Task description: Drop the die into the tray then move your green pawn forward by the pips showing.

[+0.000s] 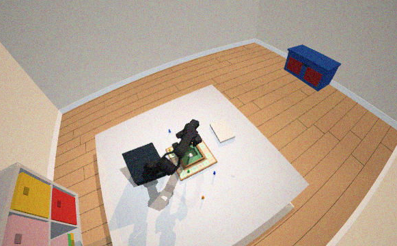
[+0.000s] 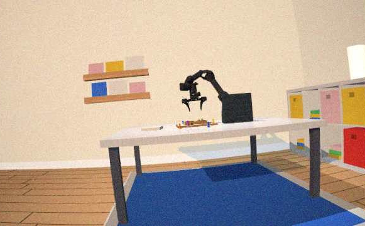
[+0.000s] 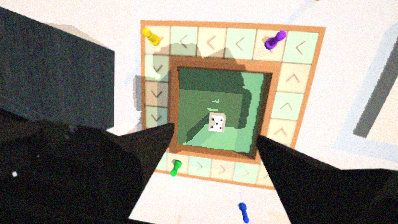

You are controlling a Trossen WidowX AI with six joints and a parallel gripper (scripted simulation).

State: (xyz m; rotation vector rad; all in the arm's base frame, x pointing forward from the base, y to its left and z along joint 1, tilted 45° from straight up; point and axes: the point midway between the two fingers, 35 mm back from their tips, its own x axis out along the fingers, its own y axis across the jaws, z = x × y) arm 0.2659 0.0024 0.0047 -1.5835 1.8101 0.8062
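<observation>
My gripper tip is now 11 cm to the left of the green pawn, 8 cm above it and 6 cm past it. Round my gripper tip: white die: 8 cm below, 1 cm to the right, 1 cm ahead; then purple pawn: 12 cm to the left, 8 cm below, 7 cm ahead; then green tray: 10 cm below, 1 cm ahead.
</observation>
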